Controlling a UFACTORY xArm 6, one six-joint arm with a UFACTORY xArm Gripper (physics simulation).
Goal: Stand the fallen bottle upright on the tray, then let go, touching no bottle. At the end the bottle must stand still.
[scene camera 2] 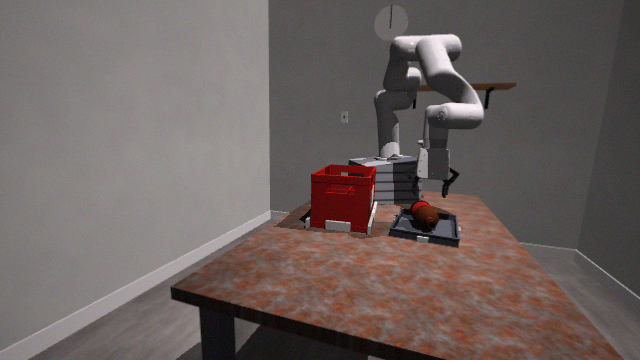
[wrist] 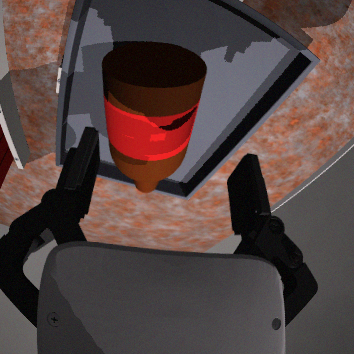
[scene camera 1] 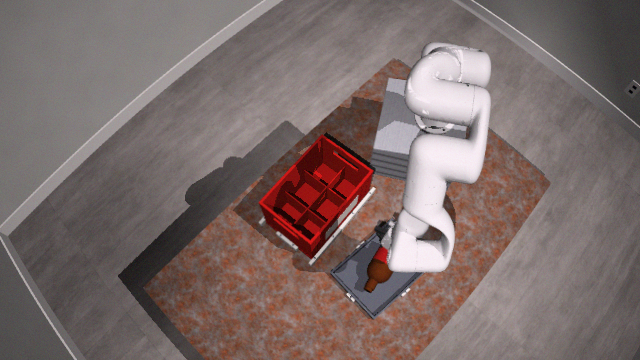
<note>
I see my gripper point(wrist: 169, 154), a brown bottle point(scene camera 1: 378, 272) and a tray floor point(scene camera 1: 353, 274).
The brown bottle shows as well in the wrist view point(wrist: 151, 90). The tray floor also shows in scene camera 2 point(scene camera 2: 444, 227) and in the wrist view point(wrist: 244, 59).
</note>
